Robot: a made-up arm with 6 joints. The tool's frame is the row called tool. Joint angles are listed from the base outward.
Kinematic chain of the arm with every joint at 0, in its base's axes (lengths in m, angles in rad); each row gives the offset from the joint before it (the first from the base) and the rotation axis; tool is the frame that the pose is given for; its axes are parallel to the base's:
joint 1: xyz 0 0 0.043 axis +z
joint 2: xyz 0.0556 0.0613 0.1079 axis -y
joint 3: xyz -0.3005 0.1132 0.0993 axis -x
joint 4: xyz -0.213 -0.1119 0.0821 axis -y
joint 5: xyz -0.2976 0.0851 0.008 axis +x
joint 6: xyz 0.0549 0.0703 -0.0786 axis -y
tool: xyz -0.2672 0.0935 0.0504
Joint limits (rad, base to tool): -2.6..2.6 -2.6..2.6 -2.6..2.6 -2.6..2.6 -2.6..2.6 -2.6..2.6
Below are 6 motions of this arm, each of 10 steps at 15 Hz.
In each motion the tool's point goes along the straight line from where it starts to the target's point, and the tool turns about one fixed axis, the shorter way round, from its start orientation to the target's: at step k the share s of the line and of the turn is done. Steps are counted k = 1, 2, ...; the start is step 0. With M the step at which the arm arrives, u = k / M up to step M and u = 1 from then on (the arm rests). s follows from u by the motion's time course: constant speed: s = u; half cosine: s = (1 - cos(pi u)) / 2; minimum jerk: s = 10 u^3 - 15 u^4 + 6 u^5.
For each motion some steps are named. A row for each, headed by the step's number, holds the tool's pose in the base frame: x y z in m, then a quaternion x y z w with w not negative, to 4 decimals.
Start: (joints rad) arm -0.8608 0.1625 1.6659 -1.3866 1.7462 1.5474
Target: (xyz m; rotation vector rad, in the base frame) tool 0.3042 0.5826 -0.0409 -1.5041 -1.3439 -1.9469
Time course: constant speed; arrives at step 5
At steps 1, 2, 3, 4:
1: 0.2744 0.5603 -0.1079 -0.5954 -0.4306 -0.6529 0.1840
2: 0.2819 0.5658 -0.0911 -0.5792 -0.4414 -0.6613 0.1802
3: 0.2893 0.5714 -0.0744 -0.5627 -0.4520 -0.6693 0.1763
4: 0.2968 0.5770 -0.0576 -0.5459 -0.4624 -0.6771 0.1723

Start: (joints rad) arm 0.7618 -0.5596 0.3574 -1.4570 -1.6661 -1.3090
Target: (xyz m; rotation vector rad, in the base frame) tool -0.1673 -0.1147 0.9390 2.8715 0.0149 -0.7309
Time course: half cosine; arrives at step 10
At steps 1, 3, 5, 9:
1: -0.5496 0.0534 0.8305 0.9221 -0.3055 -0.0693 0.2270
3: -0.4784 0.0221 0.8507 0.9410 -0.2498 -0.1038 0.2033
5: -0.3632 -0.0285 0.8834 0.9611 -0.1571 -0.1583 0.1628
9: -0.1769 -0.1105 0.9363 0.9659 -0.0030 -0.2416 0.0928

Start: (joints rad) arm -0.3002 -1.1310 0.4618 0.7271 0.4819 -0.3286
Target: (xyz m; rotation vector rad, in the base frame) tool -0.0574 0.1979 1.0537 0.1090 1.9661 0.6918
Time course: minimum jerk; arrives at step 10
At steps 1, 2, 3, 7, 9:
1: -0.3329 0.3084 0.9925 0.1283 0.3768 0.0104 0.9173
2: -0.3192 0.3029 0.9955 0.1253 0.4047 0.0253 0.9055
3: -0.2900 0.2912 1.0020 0.1184 0.4624 0.0571 0.8769
7: -0.1027 0.2161 1.0436 0.0614 0.7636 0.2470 0.5934
9: -0.0598 0.1989 1.0532 0.0460 0.8117 0.2845 0.5081

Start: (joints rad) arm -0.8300 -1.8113 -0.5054 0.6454 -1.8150 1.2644
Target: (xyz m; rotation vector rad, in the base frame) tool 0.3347 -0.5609 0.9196 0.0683 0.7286 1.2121
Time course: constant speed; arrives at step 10
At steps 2, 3, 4, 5, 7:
2: 0.0268 -0.1355 0.9486 -0.1970 0.2314 0.2894 0.9077
3: 0.0653 -0.1887 0.9450 -0.1694 0.2467 0.3262 0.8967
4: 0.1038 -0.2419 0.9414 -0.1414 0.2614 0.3623 0.8834
5: 0.1423 -0.2951 0.9377 -0.1131 0.2754 0.3974 0.8680
7: 0.2193 -0.4014 0.9305 -0.0556 0.3013 0.4646 0.8308

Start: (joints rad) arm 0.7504 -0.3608 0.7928 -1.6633 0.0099 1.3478
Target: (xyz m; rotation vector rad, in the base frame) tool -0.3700 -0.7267 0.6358 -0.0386 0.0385 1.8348
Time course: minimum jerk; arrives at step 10
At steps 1, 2, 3, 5, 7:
1: -0.8282 0.0396 0.7339 -0.4679 0.1405 0.3281 0.8085
2: -0.8054 0.0014 0.7291 -0.4492 0.1355 0.3573 0.8075
3: -0.7568 -0.0798 0.7186 -0.4076 0.1244 0.4182 0.8022
5: -0.6011 -0.3402 0.6853 -0.2602 0.0843 0.5957 0.7552
7: -0.4454 -0.6007 0.6519 -0.0979 0.0394 0.7392 0.6652

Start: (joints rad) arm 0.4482 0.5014 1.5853 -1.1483 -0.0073 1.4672
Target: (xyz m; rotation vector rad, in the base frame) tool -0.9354 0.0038 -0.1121 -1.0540 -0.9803 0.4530
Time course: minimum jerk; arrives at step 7
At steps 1, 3, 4, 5, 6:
1: -0.8621 0.0411 -0.3334 -0.6279 -0.4289 0.0849 0.6439
3: -0.8879 0.0279 -0.2553 -0.5780 -0.4368 0.1282 0.6773
4: -0.9078 0.0178 -0.1955 -0.5376 -0.4412 0.1609 0.7003
5: -0.9245 0.0093 -0.1449 -0.5021 -0.4438 0.1882 0.7180
6: -0.9337 0.0047 -0.1174 -0.4822 -0.4448 0.2028 0.7270

